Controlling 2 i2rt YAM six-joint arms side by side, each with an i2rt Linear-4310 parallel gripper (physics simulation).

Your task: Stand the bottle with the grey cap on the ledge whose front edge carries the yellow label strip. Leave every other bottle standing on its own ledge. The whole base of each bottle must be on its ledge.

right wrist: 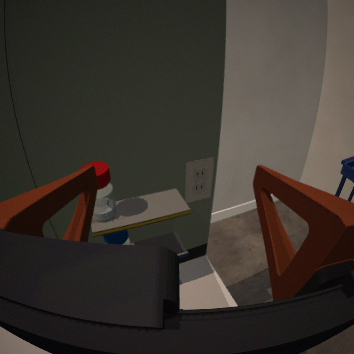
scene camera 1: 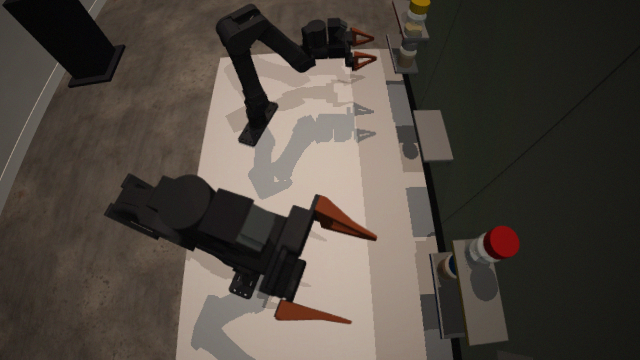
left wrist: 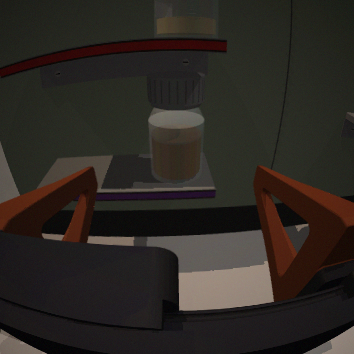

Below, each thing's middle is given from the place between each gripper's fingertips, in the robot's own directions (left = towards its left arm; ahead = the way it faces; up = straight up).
Now: the bare ledge (scene camera 1: 434, 144) 100 mm ahead of my left hand and 350 mm to the right of it. Round my left hand: red-capped bottle (scene camera 1: 502, 242): 100 mm ahead, 680 mm to the right, 130 mm above; then yellow-strip ledge (scene camera 1: 485, 321): 100 mm ahead, 750 mm to the right, 70 mm above; then blue-strip ledge (scene camera 1: 450, 313): 100 mm ahead, 750 mm to the right, 70 mm below.
The red-capped bottle is 260 mm ahead of my right hand, 180 mm below it and 50 mm to the left of it. Round my right hand: yellow-strip ledge: 250 mm ahead, 240 mm below, 20 mm to the right; bare ledge: 380 mm to the left, 310 mm below, 260 mm ahead; blue-strip ledge: 380 mm below, 250 mm ahead, 20 mm to the right.
